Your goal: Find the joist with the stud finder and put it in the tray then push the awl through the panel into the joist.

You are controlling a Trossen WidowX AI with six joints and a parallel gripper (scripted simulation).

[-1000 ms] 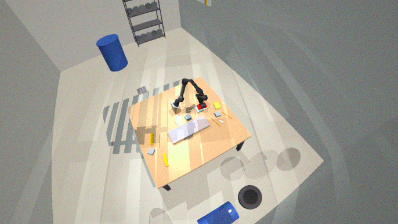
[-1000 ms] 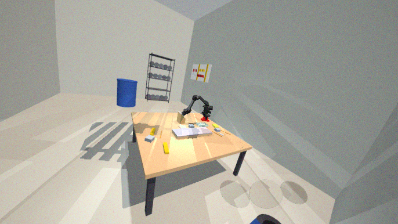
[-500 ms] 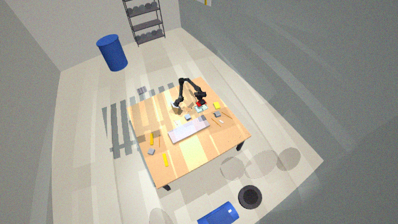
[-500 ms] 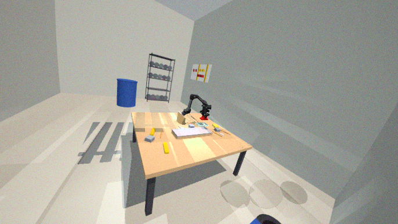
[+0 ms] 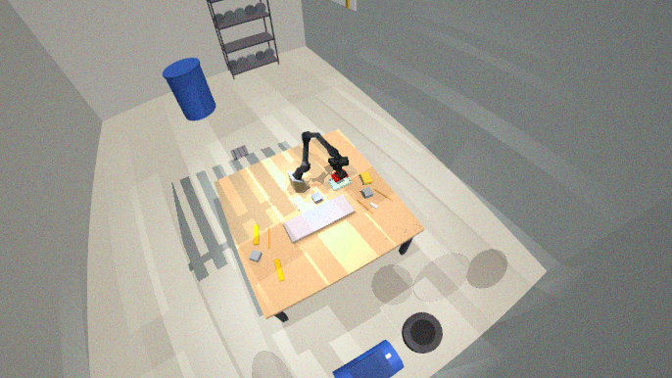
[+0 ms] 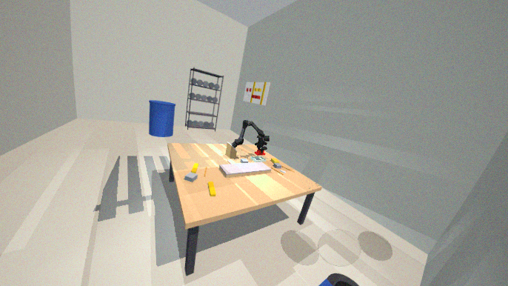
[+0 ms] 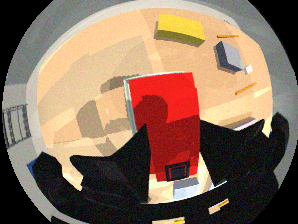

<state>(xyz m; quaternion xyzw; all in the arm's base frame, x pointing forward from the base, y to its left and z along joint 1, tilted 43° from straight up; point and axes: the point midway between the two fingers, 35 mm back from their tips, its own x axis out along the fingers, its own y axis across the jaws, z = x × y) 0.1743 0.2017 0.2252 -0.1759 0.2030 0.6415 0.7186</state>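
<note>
Now: the light blue tray 90 mm below my gripper tip, 10 mm to the right of it and 10 mm behind it. From my gripper tip the other things lie so: red stud finder: 20 mm to the right, 20 mm above; then yellow block: 190 mm to the left, 100 mm ahead, 90 mm below; then awl: 420 mm to the right, 100 mm below, 20 mm ahead.
</note>
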